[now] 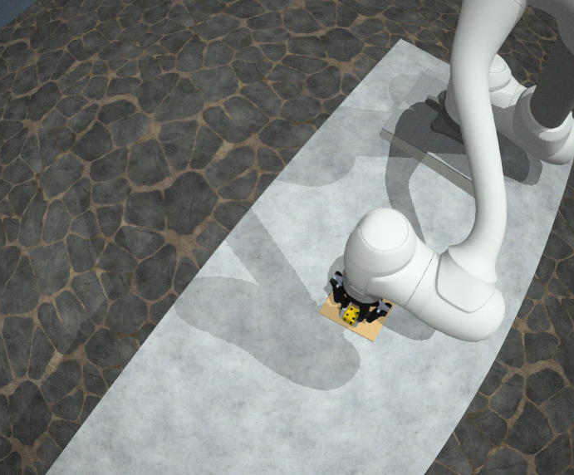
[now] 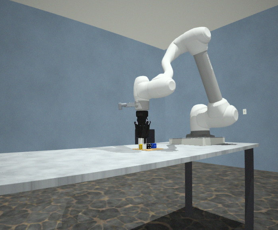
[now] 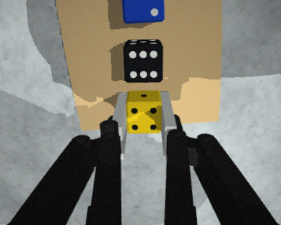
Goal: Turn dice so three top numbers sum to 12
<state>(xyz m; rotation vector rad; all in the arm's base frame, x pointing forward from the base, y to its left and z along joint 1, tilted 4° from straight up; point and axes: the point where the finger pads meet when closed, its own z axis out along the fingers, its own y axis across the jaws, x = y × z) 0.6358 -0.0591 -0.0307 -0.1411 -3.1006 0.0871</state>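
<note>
The yellow die lies 2 cm below my hand. Round my hand: black die (5 cm behind, 2 cm below); then blue die (9 cm behind, 1 cm to the left, 2 cm below); then tan mat (5 cm behind, 4 cm below).
</note>
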